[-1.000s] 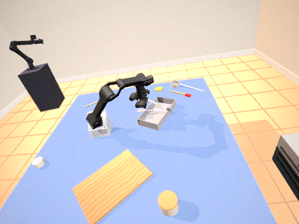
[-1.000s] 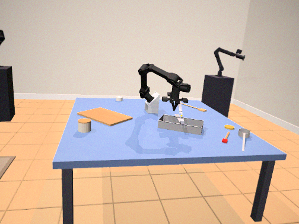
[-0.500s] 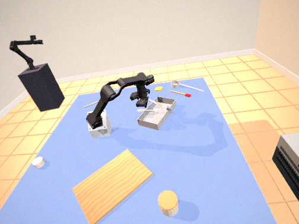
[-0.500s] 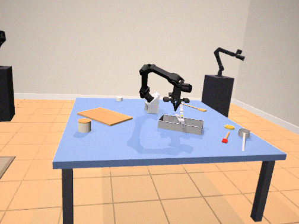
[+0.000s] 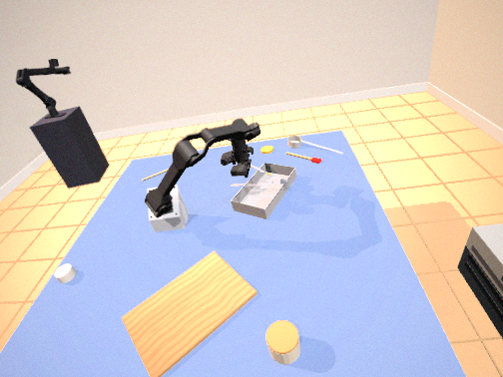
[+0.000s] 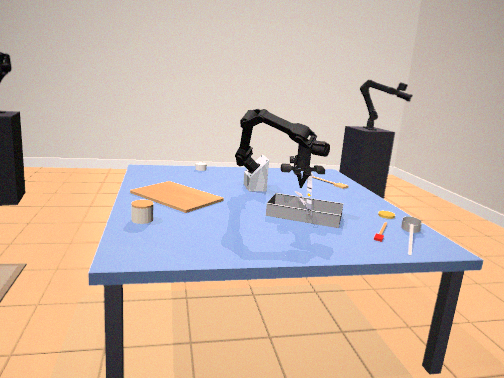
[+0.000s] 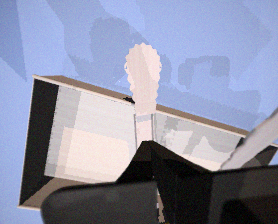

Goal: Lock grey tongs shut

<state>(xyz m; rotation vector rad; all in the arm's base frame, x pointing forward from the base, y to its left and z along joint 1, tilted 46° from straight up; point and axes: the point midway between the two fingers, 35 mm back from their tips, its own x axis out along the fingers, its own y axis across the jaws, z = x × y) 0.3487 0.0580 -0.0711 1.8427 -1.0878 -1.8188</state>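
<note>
Now: the roasting tin 70 mm below my gripper tip, 70 mm ahead of it and 10 mm to the right of it. The rest, counted from my gripper tip: yellow disc (370 mm to the left, 130 mm ahead, 90 mm below); red-tipped stick (320 mm ahead, 200 mm to the left, 100 mm below); wooden board (500 mm to the right, 240 mm behind, 90 mm below).
</note>
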